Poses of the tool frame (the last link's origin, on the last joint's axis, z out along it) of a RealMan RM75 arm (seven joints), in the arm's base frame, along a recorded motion.
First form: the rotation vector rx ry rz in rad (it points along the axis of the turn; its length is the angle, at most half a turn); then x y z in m.
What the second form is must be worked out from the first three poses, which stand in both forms.
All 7 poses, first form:
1: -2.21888 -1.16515 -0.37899 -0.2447 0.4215 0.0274
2: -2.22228 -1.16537 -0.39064 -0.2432 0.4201 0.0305
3: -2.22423 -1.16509 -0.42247 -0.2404 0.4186 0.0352
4: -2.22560 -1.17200 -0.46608 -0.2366 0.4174 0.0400
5: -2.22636 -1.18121 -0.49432 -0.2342 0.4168 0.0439
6: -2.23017 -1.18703 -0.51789 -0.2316 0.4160 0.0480
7: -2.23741 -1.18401 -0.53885 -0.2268 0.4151 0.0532
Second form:
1:
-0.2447 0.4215 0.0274
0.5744 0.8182 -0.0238
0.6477 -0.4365 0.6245
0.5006 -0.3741 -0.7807

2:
-0.2432 0.4201 0.0305
0.5727 0.8196 -0.0143
0.6454 -0.4400 0.6244
0.5054 -0.3668 -0.7810

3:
-0.2404 0.4186 0.0352
0.5669 0.8237 0.0083
0.6376 -0.4452 0.6287
0.5216 -0.3511 -0.7776

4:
-0.2366 0.4174 0.0400
0.5540 0.8316 0.0384
0.6309 -0.4495 0.6324
0.5432 -0.3262 -0.7737

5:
-0.2342 0.4168 0.0439
0.5426 0.8380 0.0576
0.6292 -0.4509 0.6331
0.5565 -0.3073 -0.7720

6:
-0.2316 0.4160 0.0480
0.5345 0.8418 0.0750
0.6276 -0.4548 0.6319
0.5661 -0.2907 -0.7714

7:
-0.2268 0.4151 0.0532
0.5324 0.8414 0.0926
0.6225 -0.4634 0.6307
0.5736 -0.2782 -0.7705

